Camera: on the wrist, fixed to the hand. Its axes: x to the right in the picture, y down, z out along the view.
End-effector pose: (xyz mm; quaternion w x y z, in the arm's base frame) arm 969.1 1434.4 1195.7 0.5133 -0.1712 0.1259 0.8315
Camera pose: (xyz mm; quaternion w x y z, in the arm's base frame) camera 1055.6 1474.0 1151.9 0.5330 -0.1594 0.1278 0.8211
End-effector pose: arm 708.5 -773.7 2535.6 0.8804 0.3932 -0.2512 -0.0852
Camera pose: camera 744.8 -819.3 2448.6 0.8712 0.4081 -0.2527 -0.1033
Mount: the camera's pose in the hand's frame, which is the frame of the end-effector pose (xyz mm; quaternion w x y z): 14.4 -96.5 -38.0 0.9997 0.0123 -0.0095 -0.0199
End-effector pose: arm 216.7 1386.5 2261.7 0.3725 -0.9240 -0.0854 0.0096
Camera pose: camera 219.4 1431.1 2356.4 0.3831 -0.9174 -0.1072 0.0120
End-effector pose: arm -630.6 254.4 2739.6 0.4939 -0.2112 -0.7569 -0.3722
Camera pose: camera -680.6 163.2 2727.3 0.4817 -0.1935 -0.7701 -0.3706
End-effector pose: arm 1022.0 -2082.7 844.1 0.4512 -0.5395 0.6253 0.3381
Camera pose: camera 1108.8 -2140.9 850.7 0.4704 -0.5430 0.6143 0.3265
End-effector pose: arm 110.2 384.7 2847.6 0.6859 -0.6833 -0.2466 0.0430
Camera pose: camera 111.1 349.6 2946.2 0.6926 -0.6693 -0.2661 0.0389
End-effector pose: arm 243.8 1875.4 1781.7 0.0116 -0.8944 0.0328 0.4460
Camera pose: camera 289.4 1969.1 1792.3 0.0318 -0.8904 0.0204 0.4537
